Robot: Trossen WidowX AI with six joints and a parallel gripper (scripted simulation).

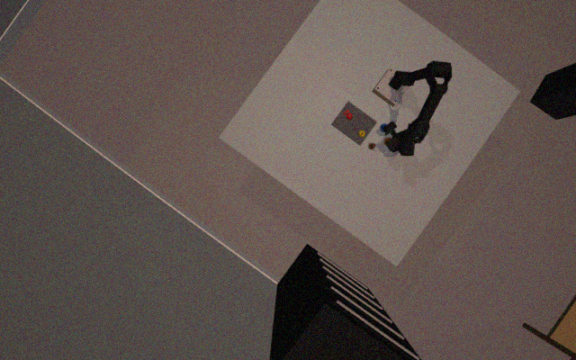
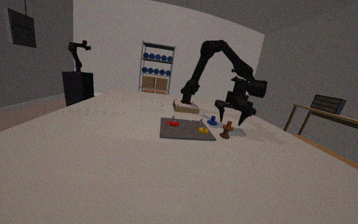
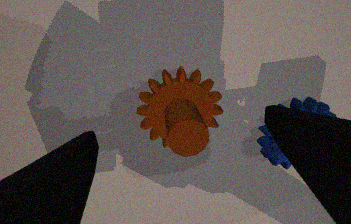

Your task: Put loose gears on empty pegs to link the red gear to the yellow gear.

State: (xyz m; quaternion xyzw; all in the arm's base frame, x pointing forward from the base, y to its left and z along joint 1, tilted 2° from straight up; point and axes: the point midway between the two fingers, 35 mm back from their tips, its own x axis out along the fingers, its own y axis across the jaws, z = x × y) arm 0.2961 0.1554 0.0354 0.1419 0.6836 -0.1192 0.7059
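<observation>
Now: gripper tip 1 cm above the orange gear. Also, from my gripper tip: brown gear 7 cm ahead, 7 cm to the right, 1 cm below; blue gear 6 cm behind, 6 cm to the right, 1 cm below; yellow gear 4 cm ahead, 16 cm to the right, 1 cm below.
</observation>
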